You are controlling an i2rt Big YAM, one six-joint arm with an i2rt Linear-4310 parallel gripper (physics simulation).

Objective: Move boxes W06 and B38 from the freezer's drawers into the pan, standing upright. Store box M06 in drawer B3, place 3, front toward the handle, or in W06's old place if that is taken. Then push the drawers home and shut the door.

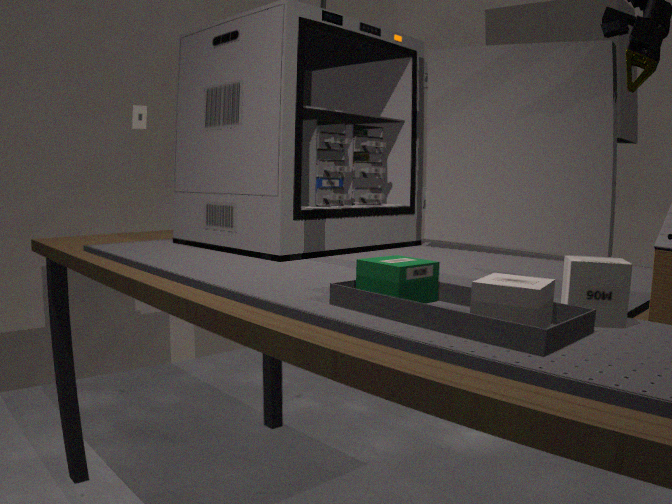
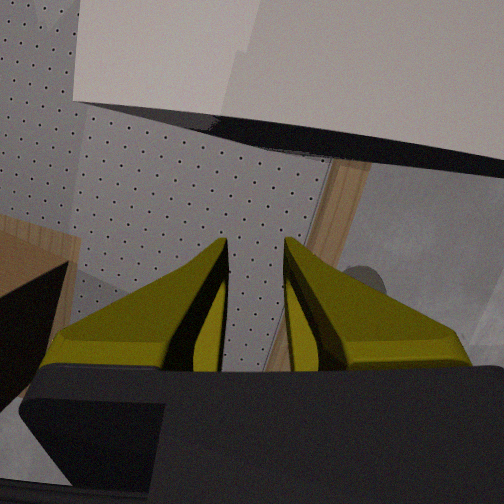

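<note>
The freezer [image 1: 233, 135] stands at the back of the table with its door [image 1: 515, 146] swung wide open to the right. Its small drawers [image 1: 350, 165] sit pushed in on the lower shelf; one carries a blue label [image 1: 329, 182]. A green box [image 1: 398, 276] and a white box [image 1: 512, 298] stand in the grey pan [image 1: 412, 314]. Box M06 [image 1: 597, 290] stands on the table just right of the pan. My gripper [image 1: 635, 86] [image 2: 255, 242] hangs high at the door's outer top corner [image 2: 350, 75], fingers nearly together with nothing between them.
The door's handle bar [image 1: 624, 103] runs down beside the gripper. The perforated table top [image 2: 175, 200] ends in a wooden edge [image 1: 325, 347]. A wooden cabinet [image 1: 662, 287] stands at the far right.
</note>
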